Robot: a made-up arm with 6 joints.
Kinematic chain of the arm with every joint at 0, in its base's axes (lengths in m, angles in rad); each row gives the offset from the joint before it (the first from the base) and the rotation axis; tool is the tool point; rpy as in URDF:
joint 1: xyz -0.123 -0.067 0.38 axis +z
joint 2: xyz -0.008 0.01 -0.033 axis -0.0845 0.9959 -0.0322
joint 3: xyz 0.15 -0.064 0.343 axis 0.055 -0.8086 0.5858
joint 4: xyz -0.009 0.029 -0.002 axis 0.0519 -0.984 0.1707
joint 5: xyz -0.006 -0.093 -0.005 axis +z
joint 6: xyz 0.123 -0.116 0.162 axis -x
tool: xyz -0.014 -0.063 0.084 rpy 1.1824 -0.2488 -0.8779
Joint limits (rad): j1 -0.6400..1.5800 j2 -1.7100..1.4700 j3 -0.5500..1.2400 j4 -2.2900..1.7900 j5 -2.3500..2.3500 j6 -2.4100..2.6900
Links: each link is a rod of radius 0.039 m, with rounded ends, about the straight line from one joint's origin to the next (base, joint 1, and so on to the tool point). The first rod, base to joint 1, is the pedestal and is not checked.
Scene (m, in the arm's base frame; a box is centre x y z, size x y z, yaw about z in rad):
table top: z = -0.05
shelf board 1: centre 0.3 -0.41 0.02 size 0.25 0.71 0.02 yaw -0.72
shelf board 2: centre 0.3 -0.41 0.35 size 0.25 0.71 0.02 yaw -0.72
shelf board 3: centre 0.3 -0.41 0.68 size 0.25 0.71 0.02 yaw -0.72
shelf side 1: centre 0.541 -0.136 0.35 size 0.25 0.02 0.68 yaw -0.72
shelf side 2: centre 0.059 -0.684 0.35 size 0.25 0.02 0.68 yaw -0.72
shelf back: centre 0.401 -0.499 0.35 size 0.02 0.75 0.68 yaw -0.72
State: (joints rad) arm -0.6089 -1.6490 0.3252 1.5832 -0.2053 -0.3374
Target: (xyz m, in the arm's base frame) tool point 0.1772 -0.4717 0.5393
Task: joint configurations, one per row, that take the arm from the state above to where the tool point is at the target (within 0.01 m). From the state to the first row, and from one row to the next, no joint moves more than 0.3 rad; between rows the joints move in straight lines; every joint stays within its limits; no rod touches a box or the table.
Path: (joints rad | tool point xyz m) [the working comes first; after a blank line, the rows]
Joints at the target: 1.1001 -1.3217 0.6009 1.7608 -0.4812 -0.3613
Straight joint move there: touches shelf side 2.

1: -0.3636 -1.6039 0.3521 1.6246 -0.4988 -0.3805 | -0.5529 -0.3862 0.3935
2: -0.1183 -1.5589 0.3790 1.6659 -0.7923 -0.4236 | -0.3894 -0.4768 0.4441
3: 0.1269 -1.5138 0.4059 1.7073 -1.0859 -0.4667 | -0.2179 -0.4872 0.4872
4: 0.3722 -1.4688 0.4328 1.7486 -1.3794 -0.5098 | -0.0757 -0.4281 0.5196
5: 0.6175 -1.4237 0.4597 1.7900 -1.6729 -0.5529 | 0.0116 -0.3264 0.5393
6: 0.7381 -1.3982 0.4950 1.7827 -1.3750 -0.5050 | 0.0593 -0.3745 0.5553
7: 0.8588 -1.3727 0.5303 1.7754 -1.0770 -0.4571 | 0.1032 -0.4164 0.5607
8: 0.9794 -1.3472 0.5656 1.7681 -0.7791 -0.4092 | 0.1427 -0.4495 0.5551
9: 1.1001 -1.3217 0.6009 1.7608 -0.4812 -0.3613 | 0.1772 -0.4717 0.5393

